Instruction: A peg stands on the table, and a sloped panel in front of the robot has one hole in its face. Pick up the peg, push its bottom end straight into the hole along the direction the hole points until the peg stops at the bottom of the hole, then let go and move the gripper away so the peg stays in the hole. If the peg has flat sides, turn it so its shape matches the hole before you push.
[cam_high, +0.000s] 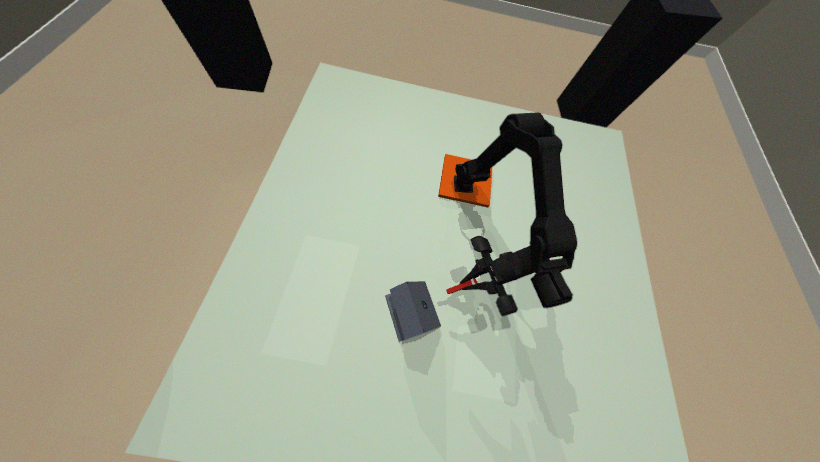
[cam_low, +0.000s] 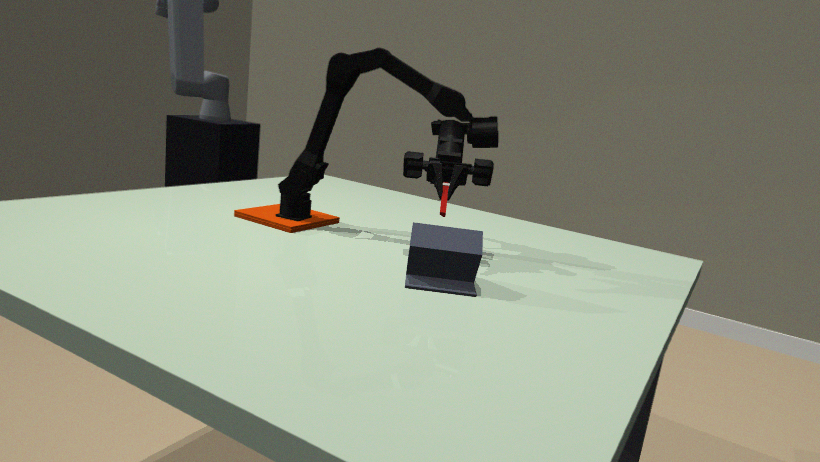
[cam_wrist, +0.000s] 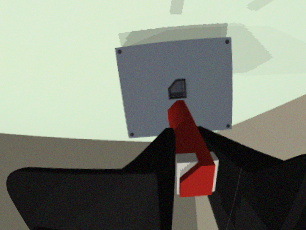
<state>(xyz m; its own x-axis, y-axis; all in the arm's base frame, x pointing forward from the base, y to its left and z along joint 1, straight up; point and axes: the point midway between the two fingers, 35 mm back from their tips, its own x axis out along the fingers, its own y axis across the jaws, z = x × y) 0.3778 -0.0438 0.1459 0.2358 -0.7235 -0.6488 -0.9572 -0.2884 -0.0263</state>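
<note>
Right now the grey sloped panel is 40 mm ahead of my gripper tip, 100 mm to the right of it and 90 mm below it. The rest, counted from my gripper tip: red peg 10 mm to the left, 10 mm above.
</note>
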